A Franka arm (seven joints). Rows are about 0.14 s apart.
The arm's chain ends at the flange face. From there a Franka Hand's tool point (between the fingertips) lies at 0.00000 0.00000 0.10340 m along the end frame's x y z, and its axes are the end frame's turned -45 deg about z.
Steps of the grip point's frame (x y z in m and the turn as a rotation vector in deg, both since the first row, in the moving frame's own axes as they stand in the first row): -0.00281, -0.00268, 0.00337, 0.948, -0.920, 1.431; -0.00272, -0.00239, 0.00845, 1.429, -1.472, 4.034; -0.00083, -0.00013, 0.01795, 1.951, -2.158, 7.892; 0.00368, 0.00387, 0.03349, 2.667, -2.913, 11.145; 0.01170, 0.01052, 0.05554, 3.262, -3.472, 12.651; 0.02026, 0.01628, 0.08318, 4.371, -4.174, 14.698; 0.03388, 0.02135, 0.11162, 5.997, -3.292, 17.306; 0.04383, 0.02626, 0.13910, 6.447, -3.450, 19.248
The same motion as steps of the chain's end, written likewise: -0.00150, 0.00016, 0.00340, 0.020, -1.321, 1.431; 0.00009, 0.00031, 0.00852, -0.030, -2.051, 4.034; 0.00456, 0.00059, 0.01808, -0.146, -2.906, 7.892; 0.01244, 0.00051, 0.03373, -0.174, -3.946, 11.145; 0.02426, -0.00016, 0.05590, -0.148, -4.762, 12.651; 0.03657, -0.00118, 0.08375, 0.139, -6.042, 14.698; 0.05018, -0.00369, 0.11235, 1.913, -6.568, 17.306; 0.06129, -0.00658, 0.13993, 2.119, -6.998, 19.248
